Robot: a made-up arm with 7 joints. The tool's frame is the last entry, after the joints. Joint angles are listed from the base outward. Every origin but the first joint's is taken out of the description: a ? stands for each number. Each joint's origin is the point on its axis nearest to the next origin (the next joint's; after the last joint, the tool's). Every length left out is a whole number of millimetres.
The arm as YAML. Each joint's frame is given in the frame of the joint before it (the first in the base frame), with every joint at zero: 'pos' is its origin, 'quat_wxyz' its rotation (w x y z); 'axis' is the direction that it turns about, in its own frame. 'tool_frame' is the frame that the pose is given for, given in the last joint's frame.
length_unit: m
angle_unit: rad
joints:
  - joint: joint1
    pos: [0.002, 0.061, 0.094]
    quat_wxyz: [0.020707, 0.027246, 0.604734, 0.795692]
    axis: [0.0, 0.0, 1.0]
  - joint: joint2
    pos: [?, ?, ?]
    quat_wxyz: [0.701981, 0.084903, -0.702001, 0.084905]
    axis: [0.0, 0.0, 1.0]
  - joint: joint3
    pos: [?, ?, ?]
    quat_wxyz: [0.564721, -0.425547, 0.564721, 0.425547]
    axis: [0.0, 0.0, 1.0]
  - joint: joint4
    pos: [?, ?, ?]
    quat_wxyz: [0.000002, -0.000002, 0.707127, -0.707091]
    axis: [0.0, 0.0, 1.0]
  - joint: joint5
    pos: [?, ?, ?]
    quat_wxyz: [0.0, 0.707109, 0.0, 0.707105]
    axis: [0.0, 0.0, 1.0]
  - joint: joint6
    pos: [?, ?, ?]
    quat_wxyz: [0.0, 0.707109, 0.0, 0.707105]
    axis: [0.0, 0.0, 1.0]
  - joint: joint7
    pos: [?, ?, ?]
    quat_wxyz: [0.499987, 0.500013, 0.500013, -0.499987]
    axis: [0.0, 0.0, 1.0]
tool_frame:
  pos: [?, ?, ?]
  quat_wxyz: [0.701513, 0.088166, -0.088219, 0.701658]
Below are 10 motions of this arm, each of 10 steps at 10 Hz.
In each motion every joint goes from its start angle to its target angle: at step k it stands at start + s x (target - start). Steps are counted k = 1, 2, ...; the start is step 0. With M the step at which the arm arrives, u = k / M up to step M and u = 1 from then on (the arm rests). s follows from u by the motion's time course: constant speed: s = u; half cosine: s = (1 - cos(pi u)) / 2; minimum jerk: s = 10 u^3 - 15 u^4 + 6 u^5.
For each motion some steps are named. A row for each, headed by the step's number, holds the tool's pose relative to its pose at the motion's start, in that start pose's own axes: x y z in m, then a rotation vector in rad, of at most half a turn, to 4 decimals.
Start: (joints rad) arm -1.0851 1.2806 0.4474 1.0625 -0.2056 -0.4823 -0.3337
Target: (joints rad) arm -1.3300 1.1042 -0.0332 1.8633 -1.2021 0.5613 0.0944
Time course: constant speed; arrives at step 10
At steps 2, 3, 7, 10:
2: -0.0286 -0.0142 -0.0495 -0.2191 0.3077 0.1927
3: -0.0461 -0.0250 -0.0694 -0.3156 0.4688 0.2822
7: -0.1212 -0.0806 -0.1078 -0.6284 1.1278 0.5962
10: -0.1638 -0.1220 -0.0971 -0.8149 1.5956 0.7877

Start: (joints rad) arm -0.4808 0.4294 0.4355 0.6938 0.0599 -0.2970 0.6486
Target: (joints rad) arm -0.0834 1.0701 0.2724 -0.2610 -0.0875 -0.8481 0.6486
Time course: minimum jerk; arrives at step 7
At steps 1, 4, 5, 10:
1: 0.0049 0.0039 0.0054 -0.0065 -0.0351 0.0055
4: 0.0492 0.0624 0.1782 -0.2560 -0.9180 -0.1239
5: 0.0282 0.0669 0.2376 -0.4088 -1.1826 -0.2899
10: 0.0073 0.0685 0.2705 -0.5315 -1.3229 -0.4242

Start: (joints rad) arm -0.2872 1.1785 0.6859 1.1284 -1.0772 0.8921 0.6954
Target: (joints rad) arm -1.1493 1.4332 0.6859 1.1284 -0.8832 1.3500 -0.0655
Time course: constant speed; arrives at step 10
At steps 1, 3, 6, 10:
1: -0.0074 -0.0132 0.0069 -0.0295 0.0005 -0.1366
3: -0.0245 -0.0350 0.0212 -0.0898 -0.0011 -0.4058
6: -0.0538 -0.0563 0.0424 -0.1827 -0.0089 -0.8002
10: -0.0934 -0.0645 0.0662 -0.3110 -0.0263 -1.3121

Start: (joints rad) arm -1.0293 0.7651 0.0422 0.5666 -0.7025 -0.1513 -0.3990
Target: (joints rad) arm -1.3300 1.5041 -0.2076 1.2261 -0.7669 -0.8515 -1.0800
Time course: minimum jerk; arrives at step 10
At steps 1, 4, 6, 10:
1: 0.0004 0.0014 0.0017 0.0065 -0.0026 -0.0044
4: 0.0079 0.0472 0.0737 0.2612 -0.0737 -0.1563
6: -0.0060 0.0815 0.1784 0.6088 -0.0835 -0.3050
10: -0.0413 0.0858 0.2761 0.9335 -0.0053 -0.3888

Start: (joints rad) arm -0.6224 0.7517 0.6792 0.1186 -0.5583 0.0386 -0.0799
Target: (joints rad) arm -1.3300 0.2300 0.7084 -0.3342 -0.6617 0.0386 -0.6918
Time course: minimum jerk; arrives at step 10
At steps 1, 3, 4, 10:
1: 0.0003 -0.0012 -0.0002 -0.0089 -0.0063 -0.0044
3: 0.0068 -0.0241 -0.0022 -0.1634 -0.1271 -0.0869
4: 0.0138 -0.0471 -0.0004 -0.3056 -0.2620 -0.1727
10: 0.0351 -0.1380 0.0481 -0.7632 -1.0042 -0.5537

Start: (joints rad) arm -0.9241 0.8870 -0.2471 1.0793 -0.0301 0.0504 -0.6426
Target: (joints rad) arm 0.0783 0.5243 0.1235 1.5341 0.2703 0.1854 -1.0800
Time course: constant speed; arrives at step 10
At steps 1, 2, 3, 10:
1: -0.0040 -0.0224 -0.0412 -0.0841 0.1202 -0.0790
2: -0.0141 -0.0474 -0.0812 -0.1734 0.2405 -0.1564
3: -0.0303 -0.0747 -0.1189 -0.2682 0.3607 -0.2317
10: -0.2847 -0.2911 -0.2468 -1.1012 1.1728 -0.6492

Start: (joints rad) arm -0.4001 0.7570 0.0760 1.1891 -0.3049 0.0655 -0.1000
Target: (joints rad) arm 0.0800 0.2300 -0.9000 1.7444 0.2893 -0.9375 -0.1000
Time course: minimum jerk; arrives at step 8
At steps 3, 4, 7, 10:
3: -0.0131 -0.0551 -0.0635 0.3361 0.0821 -0.3000
4: -0.0450 -0.1048 -0.1158 0.5286 0.1154 -0.6406
7: -0.1833 -0.1964 -0.2035 0.5970 0.1227 -1.5378
10: -0.1891 -0.1985 -0.2053 0.5904 0.1222 -1.5689

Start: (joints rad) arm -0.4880 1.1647 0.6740 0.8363 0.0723 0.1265 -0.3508
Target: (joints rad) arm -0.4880 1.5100 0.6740 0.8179 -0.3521 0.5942 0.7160
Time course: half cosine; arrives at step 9
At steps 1, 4, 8, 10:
1: -0.0012 0.0034 0.0017 -0.0005 0.0044 0.0390
4: -0.0190 0.0404 0.0251 -0.0012 0.0800 0.5130
8: -0.0491 0.0746 0.0666 0.0309 0.2550 1.1225
10: -0.0507 0.0758 0.0691 0.0344 0.2664 1.1525

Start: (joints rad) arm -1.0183 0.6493 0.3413 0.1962 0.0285 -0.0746 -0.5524
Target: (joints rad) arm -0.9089 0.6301 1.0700 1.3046 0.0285 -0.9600 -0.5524
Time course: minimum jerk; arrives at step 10
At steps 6, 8, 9, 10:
6: -0.1491 0.0059 -0.0768 -0.0647 0.1540 0.4774
8: -0.2041 -0.0227 -0.0895 -0.0947 0.1984 0.6629
9: -0.2135 -0.0297 -0.0908 -0.1005 0.2058 0.6985
10: -0.2150 -0.0310 -0.0909 -0.1016 0.2070 0.7047

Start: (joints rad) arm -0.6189 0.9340 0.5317 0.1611 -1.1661 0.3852 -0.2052
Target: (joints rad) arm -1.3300 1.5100 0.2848 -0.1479 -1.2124 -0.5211 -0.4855
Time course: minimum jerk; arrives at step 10
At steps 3, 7, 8, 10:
3: 0.0301 -0.0314 0.0469 0.0769 -0.2297 -0.2005
7: -0.0065 -0.1847 0.2250 0.4154 -1.1588 -0.9939
8: -0.0316 -0.2050 0.2423 0.4768 -1.2968 -1.1100
10: -0.0469 -0.2152 0.2500 0.5121 -1.3717 -1.1727

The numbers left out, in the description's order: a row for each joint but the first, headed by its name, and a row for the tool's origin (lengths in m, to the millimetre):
joint2: 0.027 0.006 0.0
joint3: -0.04 -0.201 0.0
joint4: -0.001 -0.054 0.0
joint5: 0.12 0.021 0.0
joint6: -0.008 0.025 0.0
joint7: 0.087 0.017 0.0
tool: -0.014 0.011 0.0

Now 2 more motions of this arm.
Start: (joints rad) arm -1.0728 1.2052 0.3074 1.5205 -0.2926 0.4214 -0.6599
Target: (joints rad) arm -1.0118 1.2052 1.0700 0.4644 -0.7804 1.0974 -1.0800
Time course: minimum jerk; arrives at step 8
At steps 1, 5, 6, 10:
1: 0.0009 -0.0015 0.0014 -0.0136 -0.0138 -0.0154
5: -0.0249 -0.0625 0.0807 -0.3714 -0.6208 -0.8093
6: -0.0497 -0.0729 0.0952 -0.3606 -0.7537 -1.0143
10: -0.0670 -0.0783 0.1010 -0.3319 -0.8268 -1.1344

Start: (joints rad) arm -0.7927 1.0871 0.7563 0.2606 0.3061 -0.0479 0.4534
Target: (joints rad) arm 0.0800 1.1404 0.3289 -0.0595 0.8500 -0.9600 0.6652
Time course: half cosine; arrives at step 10
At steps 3, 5, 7, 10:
3: -0.0081 -0.0195 0.0293 0.0403 -0.3094 -0.1945
5: -0.0493 -0.0474 0.0652 -0.0495 -0.7089 -0.5181
7: -0.1158 -0.0536 0.0901 -0.3066 -1.0132 -0.8704
10: -0.1658 -0.0370 0.1019 -0.5778 -1.1434 -1.1163

